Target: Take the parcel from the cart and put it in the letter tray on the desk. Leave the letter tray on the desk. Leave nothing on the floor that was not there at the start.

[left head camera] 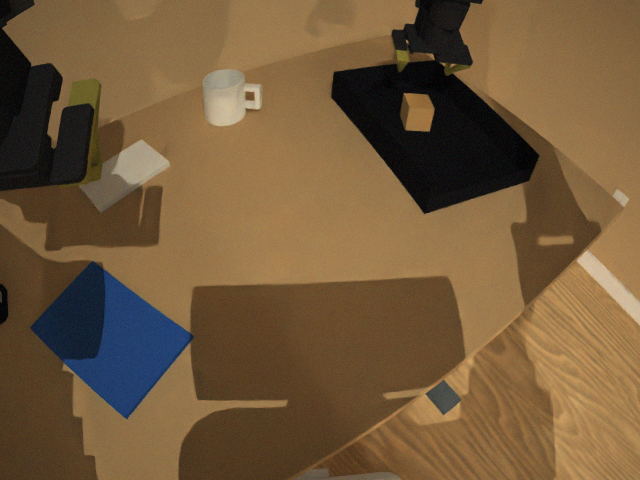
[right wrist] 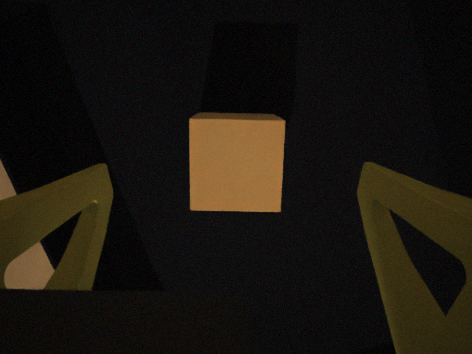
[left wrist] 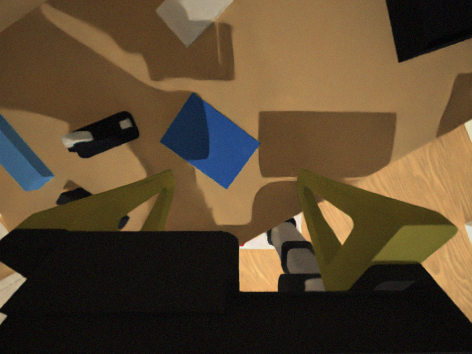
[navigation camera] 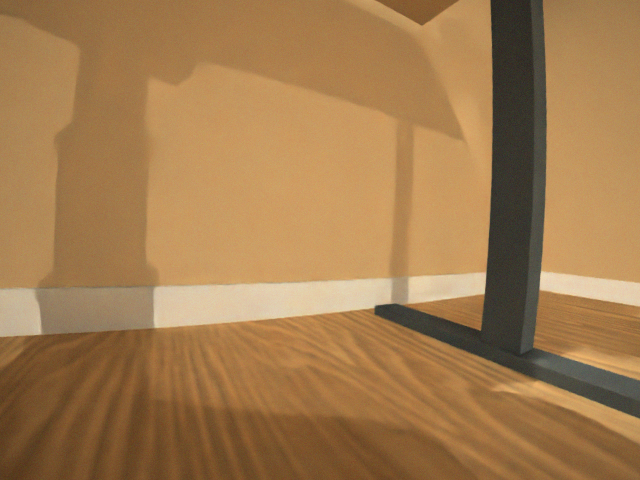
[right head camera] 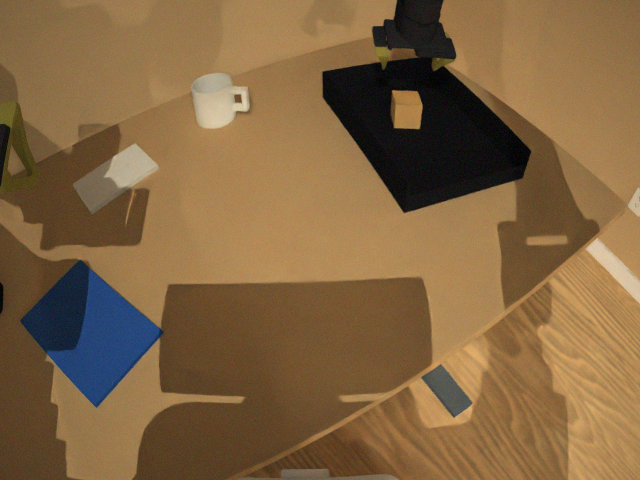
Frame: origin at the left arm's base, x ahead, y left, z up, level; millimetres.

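Seen in the pictures: left gripper, between the fingertips: (left head camera: 46, 177) (left wrist: 235, 176); right gripper, between the fingertips: (left head camera: 422, 71) (right wrist: 235, 177) (right head camera: 408, 67).
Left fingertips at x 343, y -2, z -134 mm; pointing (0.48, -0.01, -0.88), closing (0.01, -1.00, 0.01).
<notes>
A point is followed by its place in that frame.
The parcel, a small orange-tan box (left head camera: 417, 112) @(x 800, y -445, z -413 mm) (right head camera: 406, 110) @(x 800, y -448, z -414 mm) (right wrist: 236, 164) @(x 826, y -453, z -401 mm), lies inside the black letter tray (left head camera: 478, 192) @(x 623, y -518, z -447 mm) (right head camera: 465, 191) @(x 625, y -522, z -451 mm) on the desk (left head camera: 289, 206) @(x 609, y -203, z -460 mm) (right head camera: 279, 206) @(x 609, y -223, z -460 mm). My right gripper (left head camera: 424, 69) @(x 834, y -452, z -338 mm) (right head camera: 409, 66) @(x 834, y -452, z -338 mm) (right wrist: 235, 177) @(x 834, y -452, z -338 mm) is open and empty, above the tray's back end, apart from the parcel. In the right wrist view the parcel shows between and beyond the spread fingertips. My left gripper (left wrist: 235, 176) @(x 342, y -2, z -134 mm) is open and empty, held above the desk at the left; in the head views it is partly cut off. The cart does not show.
A white mug (left head camera: 224, 98) @(x 823, y -93, z -394 mm) (right head camera: 213, 100) @(x 823, y -97, z -391 mm), a white box (left head camera: 126, 174) @(x 695, y 79, z -450 mm) (right head camera: 115, 177) @(x 696, y 84, z -450 mm) and a blue book-like slab (left head camera: 131, 335) @(x 384, y 18, z -452 mm) (right head camera: 98, 330) @(x 382, y 33, z -452 mm) are on the desk. The left wrist view shows a black object (left wrist: 105, 134) @(x 405, y 307, z -428 mm) and a light-blue block (left wrist: 22, 157) @(x 351, y 515, z -430 mm). A dark desk leg (navigation camera: 511, 180) @(x 849, y -553, z -1077 mm) stands on the floor.
</notes>
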